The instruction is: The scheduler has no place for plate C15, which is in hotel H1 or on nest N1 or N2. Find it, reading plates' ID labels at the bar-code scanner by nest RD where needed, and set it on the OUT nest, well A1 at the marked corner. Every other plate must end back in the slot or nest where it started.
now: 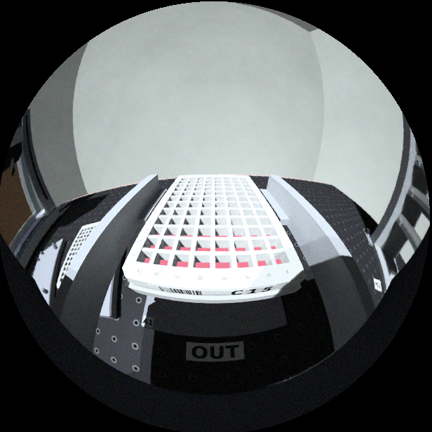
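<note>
Plate C15 (212, 278), a white grid plate with red showing in its near wells, is between the two long grey fingers of my gripper (213, 181), which is shut on it. Its near side carries a bar code and the ID "C15", and letters run from A at the left to H at the right along its near rim. The plate is level and hangs above the OUT nest (220, 317), with a gap below it. The OUT label (215, 351) lies in front, and the nest's A1 mark (148, 322) is at its near left corner. The plate hides most of the nest.
Another white plate (77, 250) stands low at the left, partly behind the left finger. A pale nest part (47, 270) is beyond it. A brown panel (14, 200) is at the far left. A small white label (377, 285) and rack-like structures are at the right edge.
</note>
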